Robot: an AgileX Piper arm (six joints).
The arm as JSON. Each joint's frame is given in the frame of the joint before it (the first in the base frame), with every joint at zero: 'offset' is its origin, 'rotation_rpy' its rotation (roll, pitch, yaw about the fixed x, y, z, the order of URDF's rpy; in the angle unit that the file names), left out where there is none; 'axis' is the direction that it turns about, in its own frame. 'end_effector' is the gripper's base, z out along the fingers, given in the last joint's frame.
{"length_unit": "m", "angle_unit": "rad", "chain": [
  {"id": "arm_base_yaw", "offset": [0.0, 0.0, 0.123], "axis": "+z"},
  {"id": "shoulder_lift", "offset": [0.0, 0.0, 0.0], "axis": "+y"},
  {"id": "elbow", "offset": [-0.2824, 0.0, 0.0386], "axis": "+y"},
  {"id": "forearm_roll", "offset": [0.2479, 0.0, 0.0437], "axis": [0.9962, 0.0, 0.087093]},
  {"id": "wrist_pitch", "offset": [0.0, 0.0, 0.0], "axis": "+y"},
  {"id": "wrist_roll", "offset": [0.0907, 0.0, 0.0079], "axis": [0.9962, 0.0, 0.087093]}
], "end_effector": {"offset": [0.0, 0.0, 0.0], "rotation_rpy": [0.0, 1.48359, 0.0]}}
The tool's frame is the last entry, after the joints.
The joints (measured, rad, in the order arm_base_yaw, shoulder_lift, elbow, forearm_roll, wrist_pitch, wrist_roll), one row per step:
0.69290 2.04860 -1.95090 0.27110 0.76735 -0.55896
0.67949 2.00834 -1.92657 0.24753 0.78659 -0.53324
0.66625 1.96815 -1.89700 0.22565 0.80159 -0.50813
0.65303 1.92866 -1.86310 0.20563 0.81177 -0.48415
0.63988 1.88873 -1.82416 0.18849 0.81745 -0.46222
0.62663 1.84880 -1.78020 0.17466 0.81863 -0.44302
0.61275 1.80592 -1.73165 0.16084 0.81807 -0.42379
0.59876 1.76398 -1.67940 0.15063 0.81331 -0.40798
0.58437 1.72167 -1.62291 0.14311 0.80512 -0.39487
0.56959 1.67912 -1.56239 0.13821 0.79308 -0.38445
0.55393 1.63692 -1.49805 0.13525 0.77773 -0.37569
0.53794 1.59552 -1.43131 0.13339 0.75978 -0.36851
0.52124 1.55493 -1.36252 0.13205 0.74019 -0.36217
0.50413 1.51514 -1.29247 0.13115 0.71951 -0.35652
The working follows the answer.
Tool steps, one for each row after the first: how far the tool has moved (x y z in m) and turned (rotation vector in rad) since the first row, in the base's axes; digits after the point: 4 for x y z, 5 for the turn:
-0.0029 -0.0121 0.0099 -0.00869 0.00231 -0.02589
-0.0062 -0.0241 0.0179 -0.01702 0.00612 -0.05307
-0.0098 -0.0359 0.0243 -0.02448 0.01060 -0.08107
-0.0139 -0.0476 0.0292 -0.03059 0.01578 -0.10876
-0.0183 -0.0591 0.0325 -0.03562 0.02189 -0.13554
-0.0236 -0.0712 0.0353 -0.04042 0.02788 -0.16331
-0.0291 -0.0829 0.0363 -0.04421 0.03459 -0.18932
-0.0351 -0.0945 0.0360 -0.04738 0.04188 -0.21420
-0.0415 -0.1060 0.0342 -0.04970 0.04936 -0.23798
-0.0481 -0.1175 0.0309 -0.05178 0.05787 -0.26183
-0.0551 -0.1289 0.0262 -0.05409 0.06670 -0.28521
-0.0623 -0.1402 0.0201 -0.05708 0.07639 -0.30888
-0.0698 -0.1514 0.0130 -0.06059 0.08677 -0.33261

Tool pose at each row, in the base's axes (x y z in m, rotation vector in rad; rounded; the steps above come from the unrounded poses):
0.3585 0.3196 0.3137 -1.26048 1.97752 0.38275
0.3556 0.3076 0.3236 -1.23914 1.99748 0.36338
0.3522 0.2955 0.3317 -1.21607 2.01898 0.34470
0.3487 0.2837 0.3380 -1.19136 2.04080 0.32680
0.3446 0.2720 0.3430 -1.16593 2.06216 0.31074
0.3402 0.2605 0.3462 -1.14058 2.08309 0.29674
0.3349 0.2484 0.3490 -1.11380 2.10400 0.28229
0.3294 0.2368 0.3501 -1.08808 2.12395 0.27012
0.3234 0.2251 0.3497 -1.06301 2.14331 0.25945
0.3170 0.2136 0.3480 -1.03843 2.16171 0.25022
0.3103 0.2021 0.3446 -1.01342 2.18068 0.24182
0.3034 0.1907 0.3399 -0.98886 2.19958 0.23362
0.2962 0.1794 0.3339 -0.96415 2.21941 0.22510
0.2887 0.1682 0.3268 -0.93942 2.23983 0.21644

